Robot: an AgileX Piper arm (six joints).
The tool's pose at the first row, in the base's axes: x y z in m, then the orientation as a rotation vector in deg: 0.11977, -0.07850, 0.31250, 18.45, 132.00, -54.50
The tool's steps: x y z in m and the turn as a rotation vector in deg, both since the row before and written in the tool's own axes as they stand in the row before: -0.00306, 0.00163, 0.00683, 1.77, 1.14, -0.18; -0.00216, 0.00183, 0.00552, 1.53, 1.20, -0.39; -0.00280, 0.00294, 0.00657, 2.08, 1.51, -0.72; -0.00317, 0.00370, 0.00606, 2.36, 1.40, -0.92; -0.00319, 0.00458, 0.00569, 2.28, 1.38, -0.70; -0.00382, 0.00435, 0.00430, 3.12, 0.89, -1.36; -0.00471, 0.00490, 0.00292, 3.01, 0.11, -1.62; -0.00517, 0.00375, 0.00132, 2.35, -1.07, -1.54; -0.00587, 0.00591, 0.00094, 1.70, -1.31, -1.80; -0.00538, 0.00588, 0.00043, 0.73, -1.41, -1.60; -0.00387, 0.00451, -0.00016, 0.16, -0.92, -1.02
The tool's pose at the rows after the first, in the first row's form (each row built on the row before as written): 0.12594, -0.08211, 0.30976, 19.61, 132.36, -56.73; 0.13079, -0.08485, 0.30703, 20.48, 132.93, -58.79; 0.13694, -0.08780, 0.30341, 21.38, 133.63, -61.70; 0.14337, -0.09014, 0.29971, 22.10, 134.14, -65.06; 0.14991, -0.09195, 0.29553, 23.03, 134.52, -68.24; 0.15632, -0.09310, 0.29244, 23.16, 134.28, -72.74; 0.16328, -0.09315, 0.28994, 22.37, 133.46, -77.17; 0.16972, -0.09262, 0.28905, 20.55, 131.94, -80.61; 0.17759, -0.09078, 0.28683, 18.05, 130.68, -83.32; 0.18483, -0.08848, 0.28438, 15.39, 129.83, -84.73; 0.18996, -0.08621, 0.28243, 13.59, 129.46, -85.25
